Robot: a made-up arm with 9 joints. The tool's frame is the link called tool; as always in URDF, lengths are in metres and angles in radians. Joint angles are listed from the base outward.
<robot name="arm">
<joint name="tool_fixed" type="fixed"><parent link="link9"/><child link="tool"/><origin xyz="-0.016 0.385 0.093" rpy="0 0 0"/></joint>
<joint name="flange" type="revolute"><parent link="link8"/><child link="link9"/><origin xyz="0.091 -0.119 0.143" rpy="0 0 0"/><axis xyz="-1 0 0"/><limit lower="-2.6" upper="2.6"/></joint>
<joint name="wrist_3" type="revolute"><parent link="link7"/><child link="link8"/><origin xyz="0.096 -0.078 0.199" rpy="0 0 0"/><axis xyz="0 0 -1"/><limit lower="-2.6" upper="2.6"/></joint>
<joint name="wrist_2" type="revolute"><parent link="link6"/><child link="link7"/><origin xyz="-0.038 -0.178 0.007" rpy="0 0 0"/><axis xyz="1 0 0"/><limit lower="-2.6" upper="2.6"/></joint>
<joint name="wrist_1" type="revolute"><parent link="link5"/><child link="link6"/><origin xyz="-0.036 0.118 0.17" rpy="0 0 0"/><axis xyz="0 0 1"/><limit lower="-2.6" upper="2.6"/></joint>
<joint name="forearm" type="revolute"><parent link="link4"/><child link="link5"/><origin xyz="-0.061 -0.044 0.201" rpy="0 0 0"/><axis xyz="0 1 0"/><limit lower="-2.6" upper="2.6"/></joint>
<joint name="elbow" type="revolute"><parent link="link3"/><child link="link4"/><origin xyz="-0.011 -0.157 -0.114" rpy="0 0 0"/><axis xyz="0 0 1"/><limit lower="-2.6" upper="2.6"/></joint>
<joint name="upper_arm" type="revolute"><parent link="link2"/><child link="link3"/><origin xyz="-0.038 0.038 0.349" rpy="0 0 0"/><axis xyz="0 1 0"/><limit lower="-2.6" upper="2.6"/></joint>
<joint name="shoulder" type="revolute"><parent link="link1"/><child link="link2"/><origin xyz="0.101 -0.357 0.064" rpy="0 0 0"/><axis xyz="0 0 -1"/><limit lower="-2.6" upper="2.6"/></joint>
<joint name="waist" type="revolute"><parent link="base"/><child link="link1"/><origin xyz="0 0 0.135" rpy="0 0 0"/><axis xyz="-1 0 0"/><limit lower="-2.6" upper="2.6"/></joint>
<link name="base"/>
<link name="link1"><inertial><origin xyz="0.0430 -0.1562 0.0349"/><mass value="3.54"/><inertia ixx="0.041" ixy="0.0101" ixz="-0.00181" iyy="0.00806" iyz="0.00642" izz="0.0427"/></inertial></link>
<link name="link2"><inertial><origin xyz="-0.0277 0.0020 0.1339"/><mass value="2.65"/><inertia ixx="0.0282" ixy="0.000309" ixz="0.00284" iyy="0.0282" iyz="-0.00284" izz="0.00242"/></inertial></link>
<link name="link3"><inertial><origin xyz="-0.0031 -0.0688 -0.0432"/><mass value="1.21"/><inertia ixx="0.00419" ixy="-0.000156" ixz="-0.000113" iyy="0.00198" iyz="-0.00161" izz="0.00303"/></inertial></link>
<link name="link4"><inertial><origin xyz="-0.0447 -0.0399 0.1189"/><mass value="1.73"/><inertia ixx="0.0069" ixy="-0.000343" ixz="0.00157" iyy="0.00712" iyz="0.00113" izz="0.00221"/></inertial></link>
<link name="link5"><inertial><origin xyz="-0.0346 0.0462 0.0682"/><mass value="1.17"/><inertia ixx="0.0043" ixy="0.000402" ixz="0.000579" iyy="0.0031" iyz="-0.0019" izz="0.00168"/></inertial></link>
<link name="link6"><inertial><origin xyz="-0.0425 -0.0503 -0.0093"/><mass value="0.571"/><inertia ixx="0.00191" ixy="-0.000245" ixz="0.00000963" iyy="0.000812" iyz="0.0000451" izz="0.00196"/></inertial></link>
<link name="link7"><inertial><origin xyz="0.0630 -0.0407 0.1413"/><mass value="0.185"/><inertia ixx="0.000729" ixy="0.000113" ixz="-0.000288" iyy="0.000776" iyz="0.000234" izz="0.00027"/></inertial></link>
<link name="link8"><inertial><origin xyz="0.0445 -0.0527 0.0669"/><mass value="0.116"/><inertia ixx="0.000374" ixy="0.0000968" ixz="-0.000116" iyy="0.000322" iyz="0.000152" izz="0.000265"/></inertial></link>
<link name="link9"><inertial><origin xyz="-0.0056 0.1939 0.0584"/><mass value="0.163"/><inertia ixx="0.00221" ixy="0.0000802" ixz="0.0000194" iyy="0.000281" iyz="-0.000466" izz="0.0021"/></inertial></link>
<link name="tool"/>
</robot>
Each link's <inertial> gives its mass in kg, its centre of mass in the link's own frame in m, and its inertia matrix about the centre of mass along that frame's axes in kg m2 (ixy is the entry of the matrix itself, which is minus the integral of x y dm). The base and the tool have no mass. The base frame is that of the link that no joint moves.
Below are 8 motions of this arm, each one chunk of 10 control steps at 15 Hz.
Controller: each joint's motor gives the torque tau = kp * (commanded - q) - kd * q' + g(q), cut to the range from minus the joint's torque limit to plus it. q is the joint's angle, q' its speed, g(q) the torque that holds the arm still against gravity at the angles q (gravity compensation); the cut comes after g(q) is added. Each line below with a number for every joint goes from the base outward.
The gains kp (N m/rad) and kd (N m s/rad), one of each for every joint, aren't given. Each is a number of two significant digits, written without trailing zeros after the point. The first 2 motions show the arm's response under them.
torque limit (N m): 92 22 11 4.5 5.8 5.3 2.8 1.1 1.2
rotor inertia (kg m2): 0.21 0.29 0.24 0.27 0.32 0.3 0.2 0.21 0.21
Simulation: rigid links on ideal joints. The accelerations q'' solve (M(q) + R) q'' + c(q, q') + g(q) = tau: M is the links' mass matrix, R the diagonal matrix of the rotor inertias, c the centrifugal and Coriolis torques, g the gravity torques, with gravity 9.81 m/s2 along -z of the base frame. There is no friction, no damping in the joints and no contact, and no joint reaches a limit. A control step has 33 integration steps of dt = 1/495 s. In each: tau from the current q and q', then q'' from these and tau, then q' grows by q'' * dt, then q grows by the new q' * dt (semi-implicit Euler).
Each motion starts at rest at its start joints. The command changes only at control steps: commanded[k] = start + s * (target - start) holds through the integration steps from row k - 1 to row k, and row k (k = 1, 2, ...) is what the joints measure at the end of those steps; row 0 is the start. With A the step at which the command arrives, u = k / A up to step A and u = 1 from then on. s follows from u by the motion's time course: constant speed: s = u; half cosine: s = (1 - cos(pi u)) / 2; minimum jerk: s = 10 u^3 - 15 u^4 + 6 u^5; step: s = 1 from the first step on.
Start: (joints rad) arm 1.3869 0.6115 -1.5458 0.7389 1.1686 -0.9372 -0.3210 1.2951 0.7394
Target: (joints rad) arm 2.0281 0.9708 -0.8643 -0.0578 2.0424 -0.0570 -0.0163 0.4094 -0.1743
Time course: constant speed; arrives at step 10
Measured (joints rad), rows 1 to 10:
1: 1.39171 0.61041 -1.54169 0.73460 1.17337 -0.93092 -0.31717 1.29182 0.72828
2: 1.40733 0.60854 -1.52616 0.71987 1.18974 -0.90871 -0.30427 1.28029 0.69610
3: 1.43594 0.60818 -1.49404 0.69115 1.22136 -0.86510 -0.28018 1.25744 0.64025
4: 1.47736 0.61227 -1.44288 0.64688 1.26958 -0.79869 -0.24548 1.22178 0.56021
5: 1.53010 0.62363 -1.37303 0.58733 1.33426 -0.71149 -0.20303 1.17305 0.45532
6: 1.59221 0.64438 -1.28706 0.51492 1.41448 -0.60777 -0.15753 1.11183 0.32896
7: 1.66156 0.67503 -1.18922 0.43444 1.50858 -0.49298 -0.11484 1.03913 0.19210
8: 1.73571 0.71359 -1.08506 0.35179 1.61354 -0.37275 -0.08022 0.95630 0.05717
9: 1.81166 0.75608 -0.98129 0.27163 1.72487 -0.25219 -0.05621 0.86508 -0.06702
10: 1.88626 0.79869 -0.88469 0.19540 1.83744 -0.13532 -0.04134 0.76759 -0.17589
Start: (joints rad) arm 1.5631 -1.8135 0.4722 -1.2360 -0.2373 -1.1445 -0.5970 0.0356 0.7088
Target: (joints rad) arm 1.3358 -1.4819 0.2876 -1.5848 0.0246 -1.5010 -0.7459 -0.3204 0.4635
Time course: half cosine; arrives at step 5
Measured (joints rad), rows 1 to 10:
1: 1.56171 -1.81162 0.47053 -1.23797 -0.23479 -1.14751 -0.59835 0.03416 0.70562
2: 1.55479 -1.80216 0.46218 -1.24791 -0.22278 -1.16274 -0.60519 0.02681 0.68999
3: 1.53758 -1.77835 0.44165 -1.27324 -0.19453 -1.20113 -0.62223 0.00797 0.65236
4: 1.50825 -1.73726 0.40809 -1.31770 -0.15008 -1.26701 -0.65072 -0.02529 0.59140
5: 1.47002 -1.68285 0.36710 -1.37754 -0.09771 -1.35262 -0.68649 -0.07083 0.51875
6: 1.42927 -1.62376 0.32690 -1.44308 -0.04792 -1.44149 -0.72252 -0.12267 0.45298
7: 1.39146 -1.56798 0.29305 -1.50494 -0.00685 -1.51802 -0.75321 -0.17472 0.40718
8: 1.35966 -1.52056 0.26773 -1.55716 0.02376 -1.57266 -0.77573 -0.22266 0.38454
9: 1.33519 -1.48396 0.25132 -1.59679 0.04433 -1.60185 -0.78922 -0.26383 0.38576
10: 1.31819 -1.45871 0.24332 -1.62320 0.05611 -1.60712 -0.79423 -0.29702 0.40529
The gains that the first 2 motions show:
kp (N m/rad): 92 13 21 7.2 16 13 9.8 4.4 14
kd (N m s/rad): 17 2.6 2 1.3 2.7 1.3 0.98 1.1 1.1
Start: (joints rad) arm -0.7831 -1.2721 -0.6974 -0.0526 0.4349 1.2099 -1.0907 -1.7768 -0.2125
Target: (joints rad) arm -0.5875 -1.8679 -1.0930 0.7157 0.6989 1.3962 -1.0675 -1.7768 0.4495
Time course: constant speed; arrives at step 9
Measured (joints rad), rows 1 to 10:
1: -0.78134 -1.27474 -0.70414 -0.04890 0.43763 1.21121 -1.09025 -1.77663 -0.20321
2: -0.77575 -1.28435 -0.72521 -0.03562 0.44623 1.21601 -1.08890 -1.77612 -0.17497
3: -0.76585 -1.30385 -0.76150 -0.00878 0.46128 1.22575 -1.08675 -1.77524 -0.12511
4: -0.75220 -1.33475 -0.80973 0.03377 0.48184 1.24104 -1.08422 -1.77407 -0.05431
5: -0.73574 -1.37738 -0.86477 0.09242 0.50638 1.26166 -1.08177 -1.77277 0.03457
6: -0.71738 -1.43116 -0.92156 0.16610 0.53352 1.28669 -1.07966 -1.77152 0.13486
7: -0.69767 -1.49471 -0.97613 0.25254 0.56233 1.31473 -1.07788 -1.77051 0.23732
8: -0.67681 -1.56596 -1.02627 0.34871 0.59225 1.34412 -1.07616 -1.76990 0.33459
9: -0.65473 -1.64245 -1.07144 0.45133 0.62299 1.37331 -1.07417 -1.76976 0.42269
10: -0.63291 -1.71912 -1.10592 0.55342 0.65159 1.39942 -1.07237 -1.77017 0.49164

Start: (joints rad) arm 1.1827 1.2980 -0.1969 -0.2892 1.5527 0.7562 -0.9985 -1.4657 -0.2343
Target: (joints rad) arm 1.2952 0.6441 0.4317 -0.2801 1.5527 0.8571 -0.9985 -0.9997 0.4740
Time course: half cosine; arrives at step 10
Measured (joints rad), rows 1 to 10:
1: 1.18311 1.29688 -0.19488 -0.28935 1.55256 0.75644 -0.99851 -1.46523 -0.23201
2: 1.18511 1.29111 -0.18459 -0.29006 1.55190 0.75769 -0.99860 -1.46272 -0.22009
3: 1.19008 1.27580 -0.15768 -0.29180 1.55029 0.76112 -0.99880 -1.45568 -0.18868
4: 1.19886 1.24658 -0.10785 -0.29491 1.54763 0.76782 -0.99903 -1.44155 -0.13237
5: 1.21135 1.20091 -0.03334 -0.29940 1.54425 0.77843 -0.99896 -1.41831 -0.04902
6: 1.22658 1.13867 0.06223 -0.30485 1.54089 0.79280 -0.99812 -1.38497 0.06051
7: 1.24286 1.06229 0.17048 -0.31027 1.53848 0.80999 -0.99627 -1.34185 0.19042
8: 1.25829 0.97641 0.27985 -0.31428 1.53794 0.82841 -0.99365 -1.29058 0.32565
9: 1.27118 0.88741 0.37774 -0.31539 1.53988 0.84600 -0.99087 -1.23399 0.44809
10: 1.28034 0.80265 0.45247 -0.31249 1.54431 0.86064 -0.98857 -1.17594 0.54976

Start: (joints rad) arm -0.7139 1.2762 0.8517 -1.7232 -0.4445 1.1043 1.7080 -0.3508 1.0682
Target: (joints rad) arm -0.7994 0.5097 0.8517 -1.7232 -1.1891 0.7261 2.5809 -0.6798 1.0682
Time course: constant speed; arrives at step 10
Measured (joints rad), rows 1 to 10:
1: -0.71452 1.27179 0.85103 -1.72319 -0.45012 1.10114 1.71697 -0.35203 1.06820
2: -0.71652 1.25669 0.84928 -1.72317 -0.46876 1.09015 1.74707 -0.35639 1.06818
3: -0.72021 1.22761 0.84697 -1.72317 -0.50346 1.06894 1.80289 -0.36510 1.06809
4: -0.72556 1.18370 0.84497 -1.72326 -0.55407 1.03723 1.88273 -0.37878 1.06786
5: -0.73237 1.12591 0.84408 -1.72354 -0.61838 0.99648 1.98080 -0.39753 1.06749
6: -0.74032 1.05639 0.84476 -1.72409 -0.69313 0.94933 2.08958 -0.42108 1.06704
7: -0.74909 0.97801 0.84700 -1.72491 -0.77469 0.89893 2.20184 -0.44887 1.06667
8: -0.75836 0.89381 0.85032 -1.72593 -0.85974 0.84829 2.31193 -0.48013 1.06658
9: -0.76783 0.80661 0.85397 -1.72704 -0.94555 0.79975 2.41638 -0.51401 1.06688
10: -0.77730 0.71872 0.85714 -1.72807 -1.03022 0.75471 2.51380 -0.54969 1.06754

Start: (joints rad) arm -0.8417 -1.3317 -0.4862 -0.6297 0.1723 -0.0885 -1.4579 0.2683 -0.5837
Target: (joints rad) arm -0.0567 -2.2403 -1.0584 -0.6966 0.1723 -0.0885 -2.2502 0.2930 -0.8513
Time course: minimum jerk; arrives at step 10
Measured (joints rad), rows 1 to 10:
1: -0.84121 -1.33211 -0.48720 -0.62973 0.17224 -0.08855 -1.45852 0.26831 -0.58399
2: -0.83731 -1.33548 -0.49500 -0.62997 0.17174 -0.08892 -1.46360 0.26840 -0.58631
3: -0.82373 -1.34758 -0.52107 -0.63073 0.16992 -0.09009 -1.48159 0.26877 -0.59456
4: -0.79277 -1.37591 -0.57710 -0.63214 0.16543 -0.09228 -1.52311 0.26979 -0.61353
5: -0.73842 -1.42660 -0.66781 -0.63365 0.15692 -0.09497 -1.59650 0.27192 -0.64679
6: -0.65891 -1.50203 -0.78619 -0.63409 0.14423 -0.09679 -1.70359 0.27563 -0.69467
7: -0.55785 -1.60048 -0.91380 -0.63265 0.12983 -0.09631 -1.83777 0.28105 -0.75295
8: -0.44351 -1.71705 -1.02629 -0.63039 0.11876 -0.09331 -1.98491 0.28766 -0.81313
9: -0.32696 -1.84422 -1.10219 -0.63051 0.11604 -0.08948 -2.12700 0.29414 -0.86456
10: -0.21962 -1.97234 -1.13118 -0.63650 0.12381 -0.08726 -2.24712 0.29884 -0.89806

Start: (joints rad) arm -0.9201 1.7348 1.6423 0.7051 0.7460 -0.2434 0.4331 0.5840 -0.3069
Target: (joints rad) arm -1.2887 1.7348 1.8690 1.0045 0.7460 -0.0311 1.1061 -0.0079 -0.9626
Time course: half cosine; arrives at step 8
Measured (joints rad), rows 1 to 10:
1: -0.92109 1.73502 1.64234 0.70574 0.74573 -0.24290 0.43519 0.58300 -0.31005
2: -0.92613 1.73599 1.64301 0.70912 0.74440 -0.24028 0.44633 0.57771 -0.32637
3: -0.93943 1.73804 1.64602 0.71821 0.74091 -0.23326 0.47676 0.56327 -0.36569
4: -0.96442 1.74078 1.65406 0.73561 0.73453 -0.22002 0.53525 0.53509 -0.43294
5: -1.00252 1.74307 1.67001 0.76235 0.72541 -0.20005 0.62413 0.49051 -0.52852
6: -1.05238 1.74310 1.69594 0.79779 0.71500 -0.17426 0.73966 0.42971 -0.65207
7: -1.10992 1.73938 1.73271 0.83943 0.70597 -0.14458 0.87033 0.35628 -0.79818
8: -1.16879 1.73188 1.77956 0.88294 0.70138 -0.11311 0.99930 0.27689 -0.94070
9: -1.22220 1.72215 1.83277 0.92459 0.70344 -0.08072 1.10989 0.19894 -1.06018
10: -1.26556 1.71262 1.88525 0.96216 0.71201 -0.04784 1.19112 0.12798 -1.15422

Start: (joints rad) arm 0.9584 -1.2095 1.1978 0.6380 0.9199 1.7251 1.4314 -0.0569 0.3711
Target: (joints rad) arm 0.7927 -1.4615 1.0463 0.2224 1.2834 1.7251 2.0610 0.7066 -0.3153
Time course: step
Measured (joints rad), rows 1 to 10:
1: 0.94699 -1.22721 1.17438 0.61747 0.94154 1.73195 1.44476 -0.04819 0.35917
2: 0.92072 -1.26719 1.12353 0.56623 0.99723 1.74618 1.48603 -0.02193 0.32351
3: 0.88808 -1.31566 1.06916 0.49674 1.06914 1.75985 1.55830 0.02276 0.26324
4: 0.85486 -1.36261 1.02676 0.41887 1.14218 1.76671 1.66229 0.08614 0.17779
5: 0.82472 -1.40207 1.00243 0.34040 1.20590 1.76321 1.79447 0.16782 0.06713
6: 0.79995 -1.43218 0.99597 0.26906 1.25588 1.74946 1.93293 0.26505 -0.06832
7: 0.78195 -1.45324 1.00348 0.21161 1.29163 1.72937 2.05291 0.36756 -0.22006
8: 0.77116 -1.46664 1.01960 0.17215 1.31509 1.70839 2.14100 0.46640 -0.35588
9: 0.76714 -1.47385 1.03872 0.15105 1.32856 1.69171 2.19334 0.55556 -0.46448
10: 0.76855 -1.47667 1.05598 0.14579 1.33428 1.68239 2.21266 0.63126 -0.54518

